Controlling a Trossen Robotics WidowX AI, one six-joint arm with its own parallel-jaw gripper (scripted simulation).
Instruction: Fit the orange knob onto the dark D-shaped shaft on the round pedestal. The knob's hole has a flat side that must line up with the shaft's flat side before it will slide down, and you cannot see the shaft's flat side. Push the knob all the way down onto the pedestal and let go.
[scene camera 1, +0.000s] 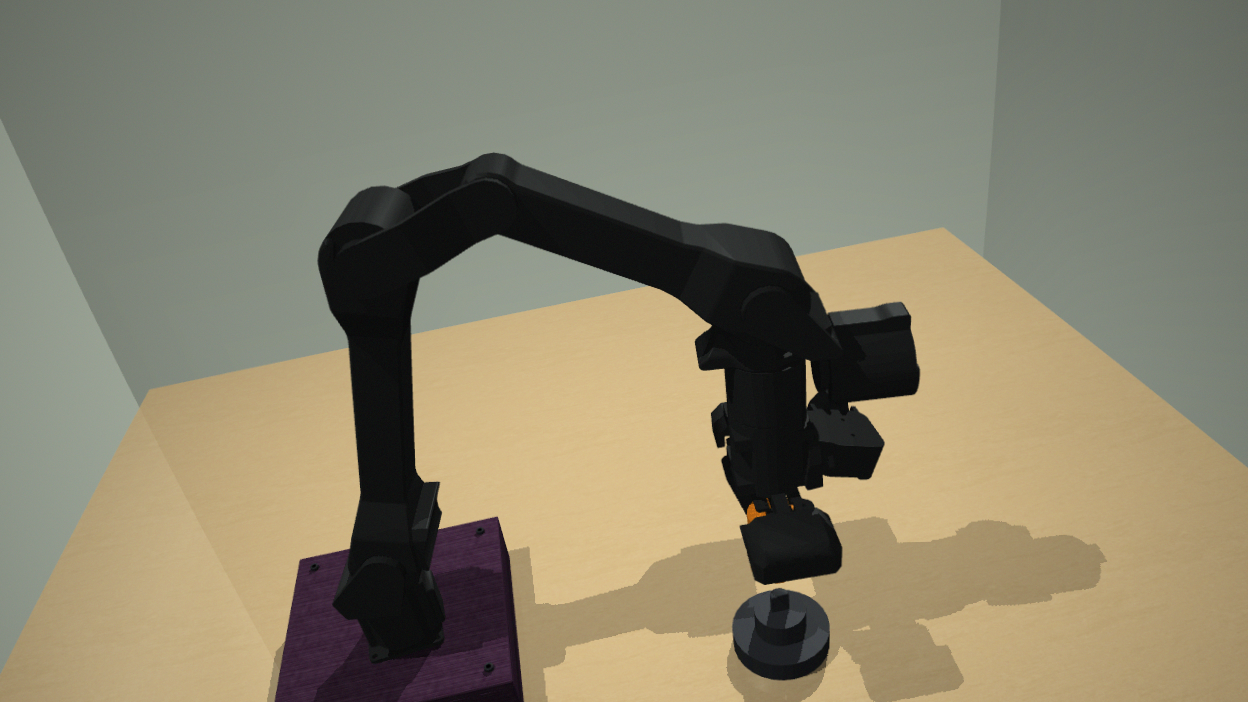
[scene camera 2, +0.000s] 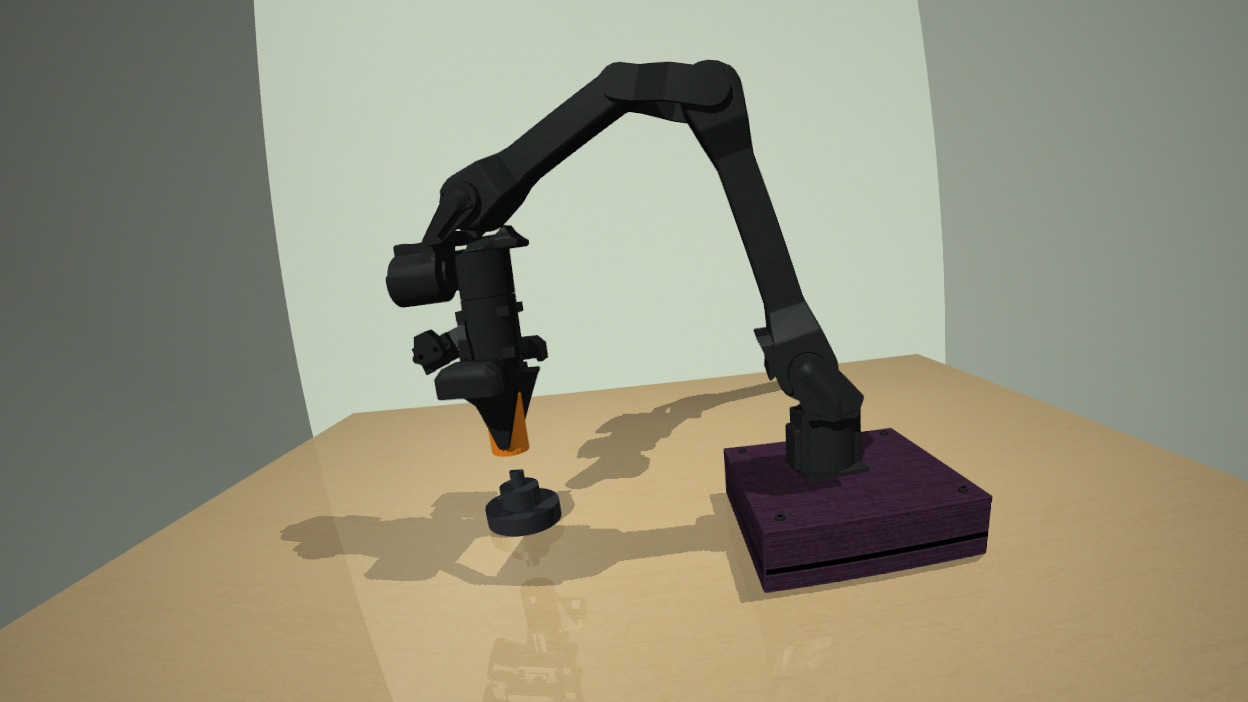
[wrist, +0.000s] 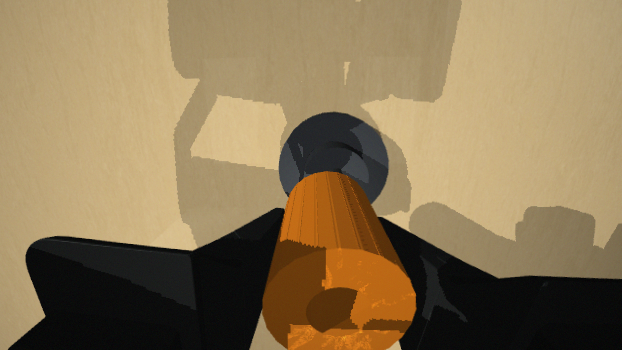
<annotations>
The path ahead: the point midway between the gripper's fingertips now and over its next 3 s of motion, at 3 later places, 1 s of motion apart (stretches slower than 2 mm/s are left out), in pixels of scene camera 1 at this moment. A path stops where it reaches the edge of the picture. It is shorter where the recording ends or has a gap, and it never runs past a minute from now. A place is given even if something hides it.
My gripper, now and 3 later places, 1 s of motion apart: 772, 558; 777, 587; 777, 586; 778, 585
</annotations>
